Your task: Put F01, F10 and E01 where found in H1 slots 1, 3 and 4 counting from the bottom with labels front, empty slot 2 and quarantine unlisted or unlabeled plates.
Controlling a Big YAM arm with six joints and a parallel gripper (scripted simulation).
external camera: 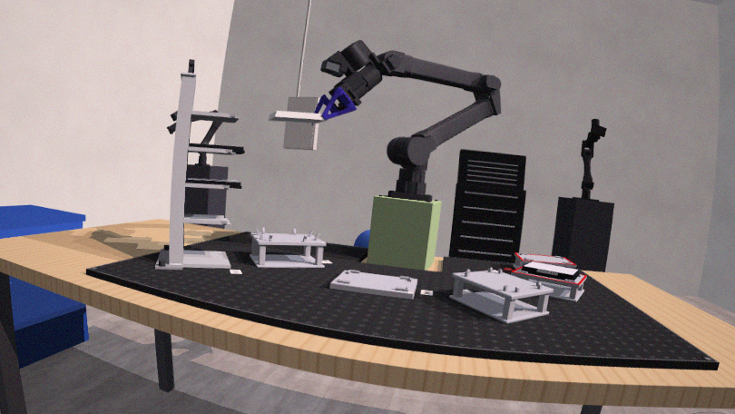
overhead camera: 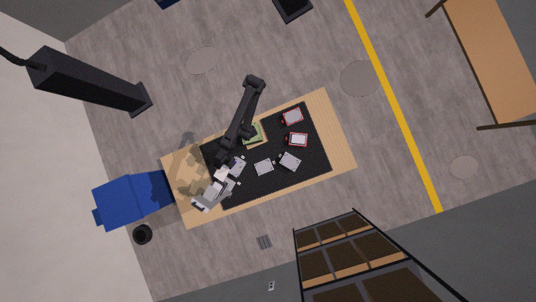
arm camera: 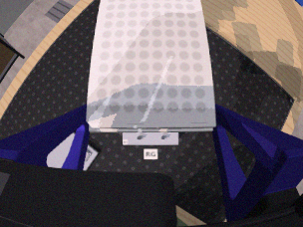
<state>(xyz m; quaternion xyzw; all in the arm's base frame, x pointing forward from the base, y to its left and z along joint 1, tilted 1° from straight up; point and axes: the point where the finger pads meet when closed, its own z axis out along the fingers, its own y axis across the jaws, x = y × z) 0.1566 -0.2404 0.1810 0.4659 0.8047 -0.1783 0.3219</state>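
My gripper is now 30 mm short of the white well plate, 50 mm to the left of it and 10 mm above it. Round my hand: RG label: 20 mm behind, 40 mm to the left, 360 mm below; plate hotel H1: 160 mm ahead, 280 mm to the right, 150 mm below; regrip nest RG: 30 mm ahead, 50 mm to the right, 300 mm below.
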